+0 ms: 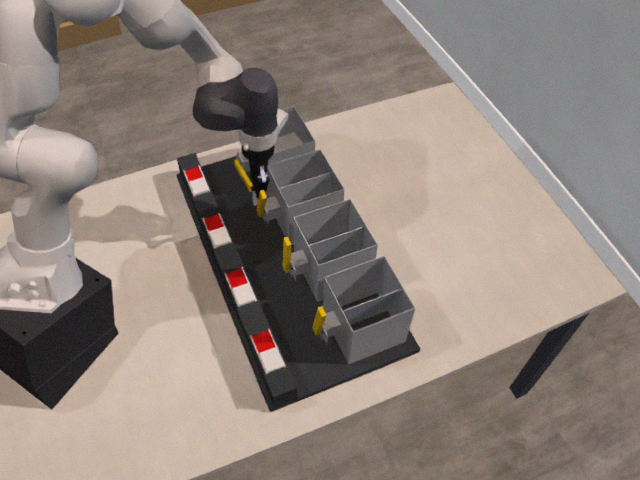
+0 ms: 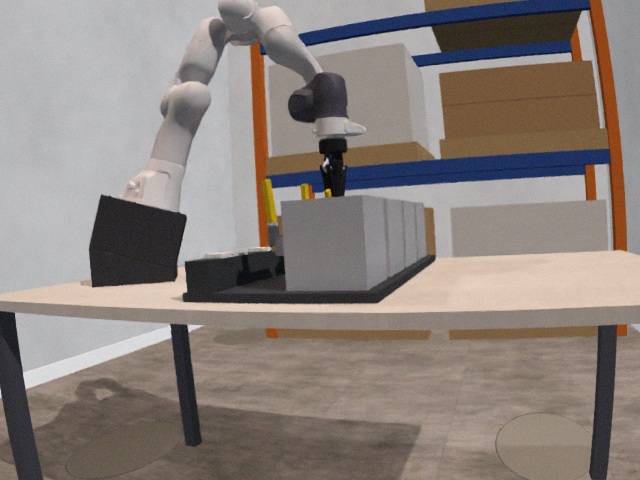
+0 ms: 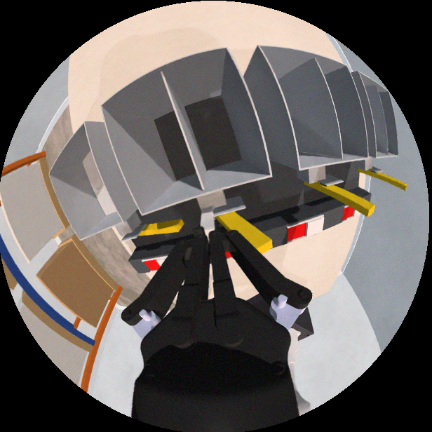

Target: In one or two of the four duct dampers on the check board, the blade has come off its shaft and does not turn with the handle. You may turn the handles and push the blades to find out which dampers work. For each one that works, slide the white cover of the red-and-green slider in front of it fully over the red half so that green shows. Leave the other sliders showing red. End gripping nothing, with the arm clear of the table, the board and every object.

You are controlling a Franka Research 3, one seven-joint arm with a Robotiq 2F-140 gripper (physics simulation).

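The check board carries four grey dampers. The farthest damper's handle is tilted, and a pale flat surface shows inside its box. The second handle, third handle and nearest handle look upright. The blades in these three boxes stand on edge, with dark gaps in the second and nearest. All four sliders show red. My gripper is shut and empty, close beside the second handle; contact is unclear.
The second damper's box stands right beside the fingers, and the nearest box is at the board's near end. The table extends behind the boxes. A shelf rack stands beyond the table.
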